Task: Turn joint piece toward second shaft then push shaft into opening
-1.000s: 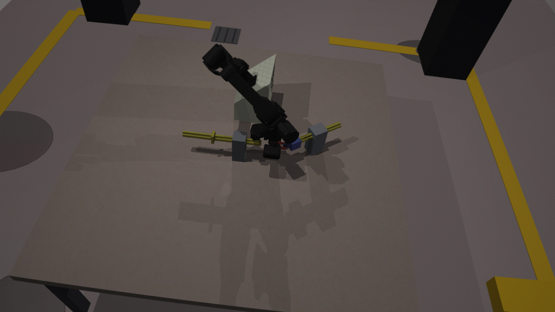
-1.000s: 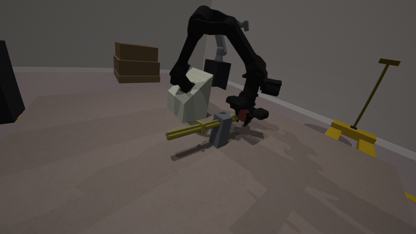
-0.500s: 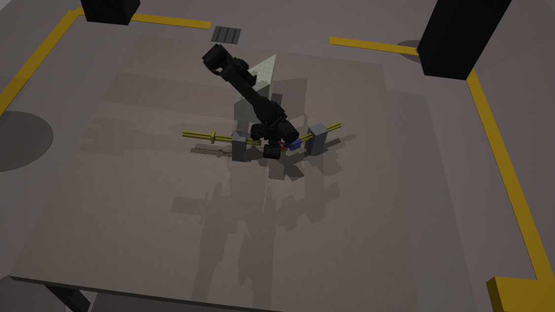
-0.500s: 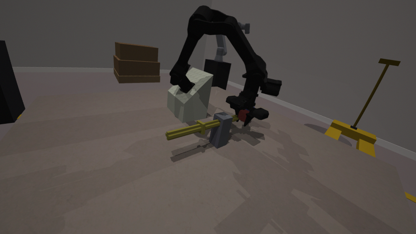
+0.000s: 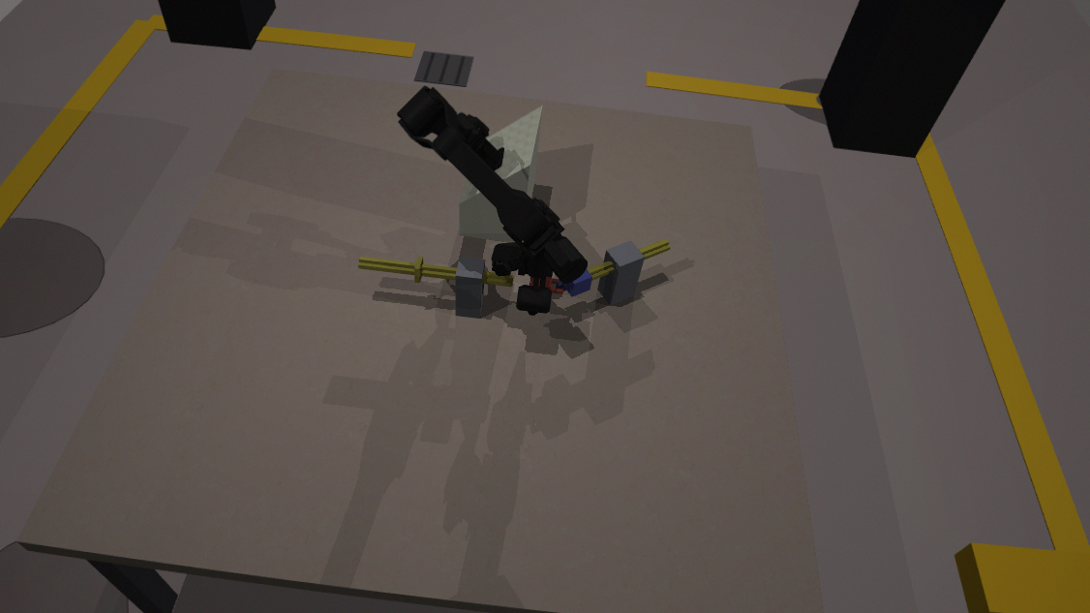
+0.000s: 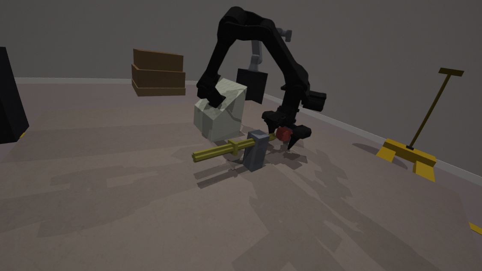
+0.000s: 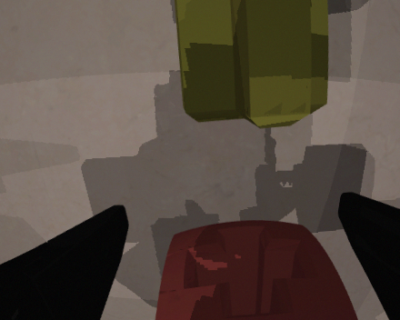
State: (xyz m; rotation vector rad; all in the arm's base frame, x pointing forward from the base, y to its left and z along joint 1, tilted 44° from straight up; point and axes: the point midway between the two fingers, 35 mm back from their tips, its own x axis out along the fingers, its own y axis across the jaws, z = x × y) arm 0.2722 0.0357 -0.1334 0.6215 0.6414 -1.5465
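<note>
Right now my gripper tip is 20 mm to the right of the red joint piece and 40 mm below it.
</note>
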